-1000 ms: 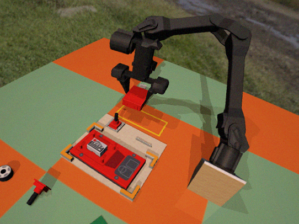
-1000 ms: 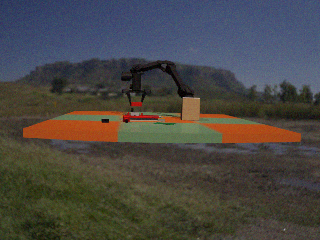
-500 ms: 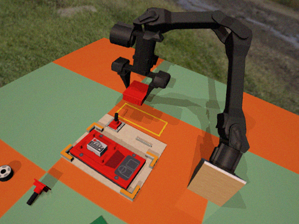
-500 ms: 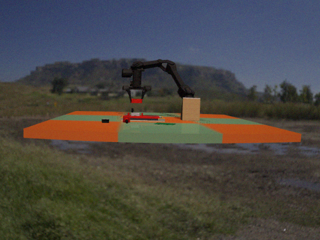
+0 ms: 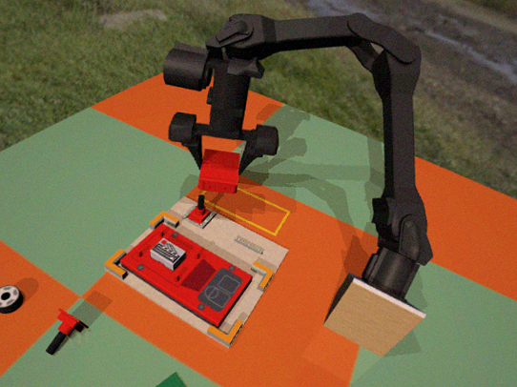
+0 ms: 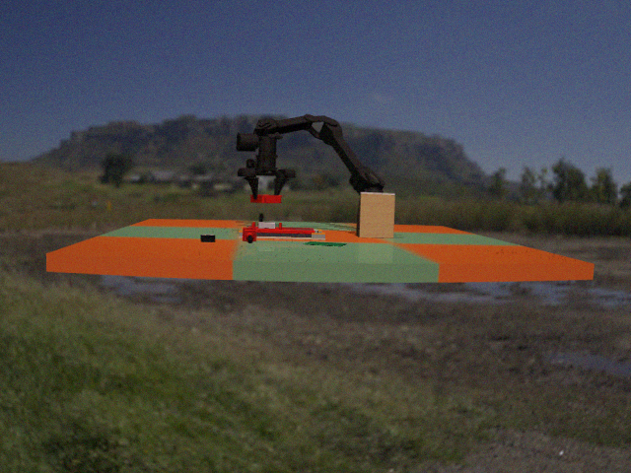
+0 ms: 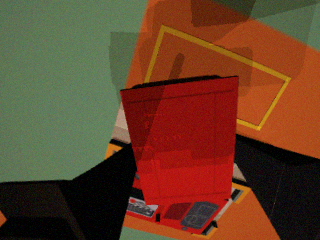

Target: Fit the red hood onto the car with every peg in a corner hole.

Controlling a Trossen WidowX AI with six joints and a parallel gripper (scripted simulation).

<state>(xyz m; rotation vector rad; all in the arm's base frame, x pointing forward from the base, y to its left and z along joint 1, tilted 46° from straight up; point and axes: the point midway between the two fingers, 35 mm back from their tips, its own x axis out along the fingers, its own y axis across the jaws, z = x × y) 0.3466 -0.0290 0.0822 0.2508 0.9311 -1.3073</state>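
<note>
Right now the grey engine block is 17 cm to the left of my gripper tip, 8 cm below it and 1 cm behind it. Round my gripper tip: white wheel (37 cm to the left, 15 cm ahead, 10 cm below); then red hood (right at my gripper tip).
</note>
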